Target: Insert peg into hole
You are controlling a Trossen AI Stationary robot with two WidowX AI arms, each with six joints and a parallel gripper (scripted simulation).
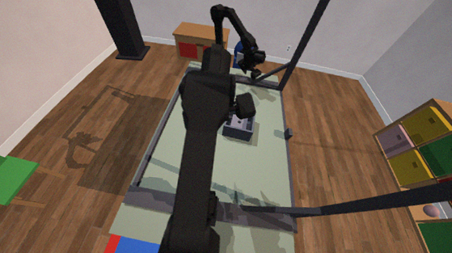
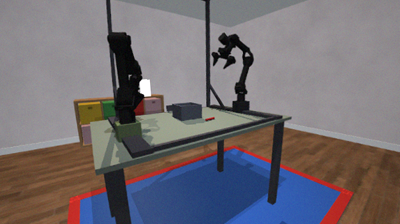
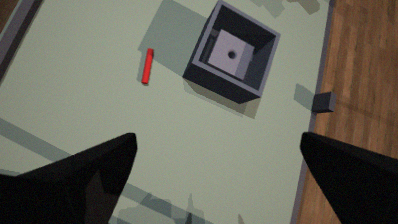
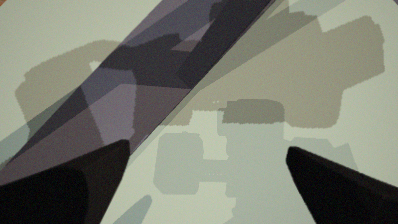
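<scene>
Now: the red peg 380 mm below my left hand, 170 mm to the right of it and 50 mm ahead of it. Also, from my left hand: pale plate (340 mm below, 230 mm to the right, 120 mm behind); box (360 mm below, 230 mm to the right, 120 mm behind).
</scene>
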